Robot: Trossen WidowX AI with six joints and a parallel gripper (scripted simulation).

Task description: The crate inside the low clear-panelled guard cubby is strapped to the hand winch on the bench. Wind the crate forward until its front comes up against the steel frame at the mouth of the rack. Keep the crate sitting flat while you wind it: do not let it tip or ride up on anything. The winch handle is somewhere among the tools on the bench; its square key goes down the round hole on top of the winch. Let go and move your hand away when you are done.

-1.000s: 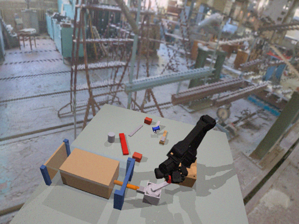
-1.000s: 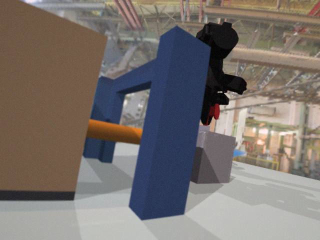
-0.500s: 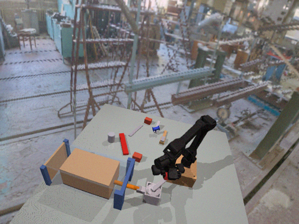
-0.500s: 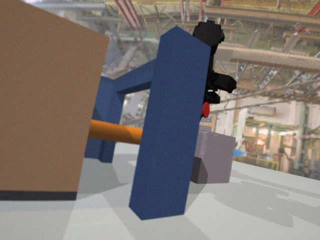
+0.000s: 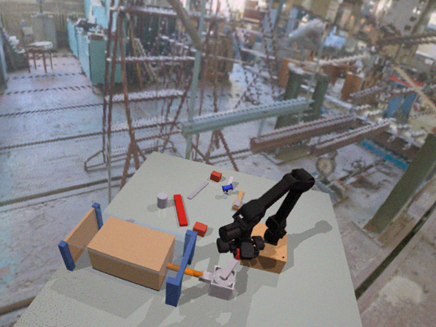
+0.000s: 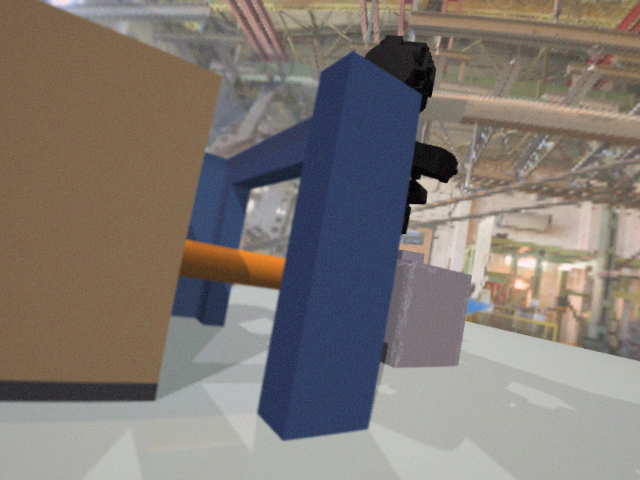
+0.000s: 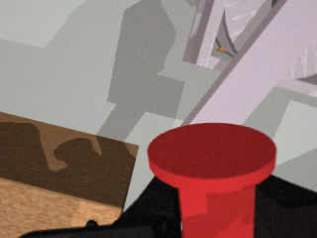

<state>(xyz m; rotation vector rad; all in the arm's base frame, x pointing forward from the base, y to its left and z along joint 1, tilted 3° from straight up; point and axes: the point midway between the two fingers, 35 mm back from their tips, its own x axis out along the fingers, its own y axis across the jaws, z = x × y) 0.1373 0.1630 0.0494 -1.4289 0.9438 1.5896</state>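
Right now the winch handle with red knob is 30 mm to the left of my gripper tip, 10 mm below it and 10 mm ahead of it. Round my gripper tip: grey winch 90 mm to the left, 80 mm below, 10 mm ahead; then blue steel frame 190 mm ahead, 100 mm to the left, 10 mm below; then red bar 350 mm ahead, 280 mm to the right, 110 mm below.
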